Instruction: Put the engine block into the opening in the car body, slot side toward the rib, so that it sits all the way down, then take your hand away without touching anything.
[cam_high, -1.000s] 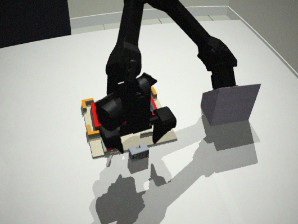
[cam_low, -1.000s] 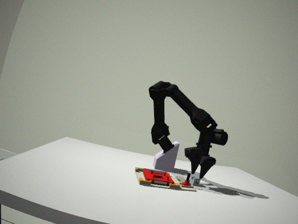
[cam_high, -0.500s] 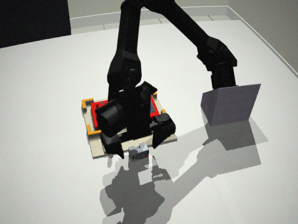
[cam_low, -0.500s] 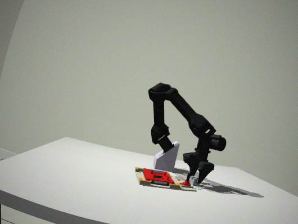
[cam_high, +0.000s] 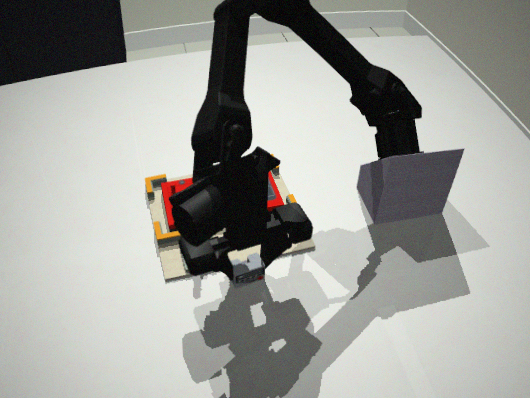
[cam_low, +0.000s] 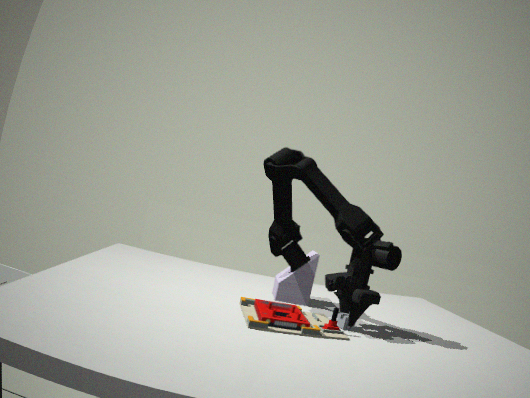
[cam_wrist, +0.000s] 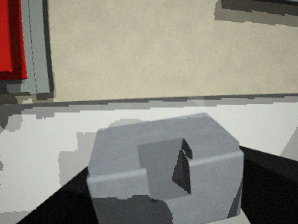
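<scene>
Now: the black peg 7 cm ahead of my gripper tip, 5 cm to the right of it and 2 cm above it. From my gripper tip the other things lie so: engine block 1 cm above; beige baseplate 15 cm to the right, 3 cm ahead.
</scene>
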